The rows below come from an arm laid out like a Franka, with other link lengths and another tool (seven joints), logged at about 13 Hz.
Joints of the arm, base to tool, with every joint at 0 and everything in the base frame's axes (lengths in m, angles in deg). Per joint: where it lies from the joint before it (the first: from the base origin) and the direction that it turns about. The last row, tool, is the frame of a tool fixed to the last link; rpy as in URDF.
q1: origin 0.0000 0.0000 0.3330 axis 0 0 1
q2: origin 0.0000 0.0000 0.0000 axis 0 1 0
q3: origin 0.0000 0.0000 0.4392 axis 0 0 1
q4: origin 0.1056 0.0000 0.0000 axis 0 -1 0
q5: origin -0.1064 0.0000 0.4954 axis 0 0 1
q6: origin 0.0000 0.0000 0.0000 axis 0 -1 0
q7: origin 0.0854 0.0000 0.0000 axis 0 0 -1
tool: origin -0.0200 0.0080 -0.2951 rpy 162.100 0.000 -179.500
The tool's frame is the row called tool.
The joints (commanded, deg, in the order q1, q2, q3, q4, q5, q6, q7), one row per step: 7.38 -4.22 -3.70 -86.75 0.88 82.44 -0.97; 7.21 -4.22 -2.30 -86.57 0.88 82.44 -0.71; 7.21 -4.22 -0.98 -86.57 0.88 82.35 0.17; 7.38 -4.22 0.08 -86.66 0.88 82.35 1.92; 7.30 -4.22 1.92 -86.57 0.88 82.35 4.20; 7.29 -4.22 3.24 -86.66 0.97 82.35 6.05; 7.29 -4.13 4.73 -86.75 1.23 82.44 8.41; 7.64 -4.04 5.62 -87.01 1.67 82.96 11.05
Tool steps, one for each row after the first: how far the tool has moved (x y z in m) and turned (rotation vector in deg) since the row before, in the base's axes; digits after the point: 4 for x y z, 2 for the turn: -0.0009 0.0138 0.0017 -0.09 -0.19 0.97; -0.0021 0.0149 -0.0001 -0.11 0.09 0.44; -0.0019 0.0141 -0.0009 -0.09 0.11 -0.52; -0.0028 0.0202 0.0008 -0.13 -0.08 -0.52; -0.0029 0.0154 -0.0009 -0.03 0.11 -0.53; -0.0029 0.0185 -0.0018 0.12 0.16 -0.84; -0.0011 0.0170 -0.0028 0.39 -0.03 -1.36
